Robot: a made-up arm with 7 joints. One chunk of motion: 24 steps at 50 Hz.
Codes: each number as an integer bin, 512 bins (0 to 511) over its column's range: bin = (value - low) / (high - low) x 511, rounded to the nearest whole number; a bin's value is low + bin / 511 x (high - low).
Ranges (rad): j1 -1.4..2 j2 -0.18..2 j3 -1.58..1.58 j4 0..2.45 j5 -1.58..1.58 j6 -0.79..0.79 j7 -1.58..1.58
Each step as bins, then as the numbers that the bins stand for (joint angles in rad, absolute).
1 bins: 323 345 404 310 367 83 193
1 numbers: 0.7491 1.2918 0.9183 1.4863 0.6895 -0.5334 -0.3865
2 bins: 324 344 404 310 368 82 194
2 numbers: 0.7558 1.2876 0.9183 1.4863 0.6957 -0.5365 -0.3803
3 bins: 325 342 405 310 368 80 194
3 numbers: 0.7624 1.2790 0.9245 1.4863 0.6957 -0.5426 -0.3803
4 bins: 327 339 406 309 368 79 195
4 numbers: 0.7757 1.2662 0.9307 1.4815 0.6957 -0.5457 -0.3741
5 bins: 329 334 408 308 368 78 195
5 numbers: 0.7890 1.2449 0.9431 1.4767 0.6957 -0.5488 -0.3741
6 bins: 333 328 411 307 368 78 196
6 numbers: 0.8157 1.2193 0.9616 1.4719 0.6957 -0.5488 -0.3679
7 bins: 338 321 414 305 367 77 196
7 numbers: 0.8489 1.1894 0.9802 1.4623 0.6895 -0.5519 -0.3679
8 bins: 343 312 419 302 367 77 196
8 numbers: 0.8822 1.1510 1.0111 1.4479 0.6895 -0.5519 -0.3679
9 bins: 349 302 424 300 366 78 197
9 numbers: 0.9221 1.1084 1.0420 1.4384 0.6833 -0.5488 -0.3618
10 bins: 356 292 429 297 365 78 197
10 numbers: 0.9687 1.0657 1.0729 1.4240 0.6771 -0.5488 -0.3618
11 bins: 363 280 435 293 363 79 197
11 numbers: 1.0153 1.0145 1.1100 1.4048 0.6648 -0.5457 -0.3618
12 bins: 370 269 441 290 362 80 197
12 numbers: 1.0618 0.9676 1.1471 1.3904 0.6586 -0.5426 -0.3618
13 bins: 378 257 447 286 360 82 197
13 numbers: 1.1151 0.9164 1.1842 1.3712 0.6462 -0.5365 -0.3618
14 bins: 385 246 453 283 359 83 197
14 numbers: 1.1616 0.8695 1.2213 1.3568 0.6400 -0.5334 -0.3618
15 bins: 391 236 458 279 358 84 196
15 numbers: 1.2016 0.8268 1.2523 1.3377 0.6339 -0.5303 -0.3679
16 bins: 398 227 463 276 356 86 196
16 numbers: 1.2481 0.7884 1.2832 1.3233 0.6215 -0.5241 -0.3679
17 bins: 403 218 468 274 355 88 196
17 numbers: 1.2814 0.7500 1.3141 1.3137 0.6153 -0.5179 -0.3679
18 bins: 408 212 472 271 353 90 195
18 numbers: 1.3147 0.7244 1.3388 1.2993 0.6029 -0.5117 -0.3741
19 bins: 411 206 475 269 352 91 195
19 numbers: 1.3346 0.6988 1.3574 1.2897 0.5968 -0.5086 -0.3741
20 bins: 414 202 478 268 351 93 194
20 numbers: 1.3546 0.6818 1.3759 1.2849 0.5906 -0.5024 -0.3803
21 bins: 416 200 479 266 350 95 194
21 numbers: 1.3679 0.6732 1.3821 1.2753 0.5844 -0.4963 -0.3803
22 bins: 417 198 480 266 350 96 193
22 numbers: 1.3746 0.6647 1.3883 1.2753 0.5844 -0.4932 -0.3865
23 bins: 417 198 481 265 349 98 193
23 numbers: 1.3746 0.6647 1.3945 1.2705 0.5782 -0.4870 -0.3865
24 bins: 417 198 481 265 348 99 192
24 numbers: 1.3746 0.6647 1.3945 1.2705 0.5720 -0.4839 -0.3927
